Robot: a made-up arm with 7 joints. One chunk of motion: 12 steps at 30 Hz.
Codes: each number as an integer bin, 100 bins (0 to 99) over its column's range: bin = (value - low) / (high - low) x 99, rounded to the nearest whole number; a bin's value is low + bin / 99 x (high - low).
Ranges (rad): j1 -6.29..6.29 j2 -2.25..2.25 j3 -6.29..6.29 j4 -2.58..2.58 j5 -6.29..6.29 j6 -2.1..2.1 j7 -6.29..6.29
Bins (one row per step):
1: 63 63 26 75 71 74 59
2: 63 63 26 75 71 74 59
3: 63 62 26 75 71 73 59
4: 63 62 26 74 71 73 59
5: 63 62 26 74 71 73 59
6: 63 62 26 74 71 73 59
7: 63 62 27 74 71 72 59
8: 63 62 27 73 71 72 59
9: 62 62 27 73 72 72 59
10: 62 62 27 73 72 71 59
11: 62 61 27 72 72 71 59
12: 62 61 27 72 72 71 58
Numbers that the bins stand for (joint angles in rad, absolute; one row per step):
1: 1.7155 0.6136 -2.9862 1.3291 2.7320 1.0394 1.2072
2: 1.7155 0.6136 -2.9862 1.3291 2.7320 1.0394 1.2072
3: 1.7155 0.5682 -2.9862 1.3291 2.7320 0.9970 1.2072
4: 1.7155 0.5682 -2.9862 1.2770 2.7320 0.9970 1.2072
5: 1.7155 0.5682 -2.9862 1.2770 2.7320 0.9970 1.2072
6: 1.7155 0.5682 -2.9862 1.2770 2.7320 0.9970 1.2072
7: 1.7155 0.5682 -2.8591 1.2770 2.7320 0.9545 1.2072
8: 1.7155 0.5682 -2.8591 1.2248 2.7320 0.9545 1.2072
9: 1.5884 0.5682 -2.8591 1.2248 2.8591 0.9545 1.2072
10: 1.5884 0.5682 -2.8591 1.2248 2.8591 0.9121 1.2072
11: 1.5884 0.5227 -2.8591 1.1727 2.8591 0.9121 1.2072
12: 1.5884 0.5227 -2.8591 1.1727 2.8591 0.9121 1.0801

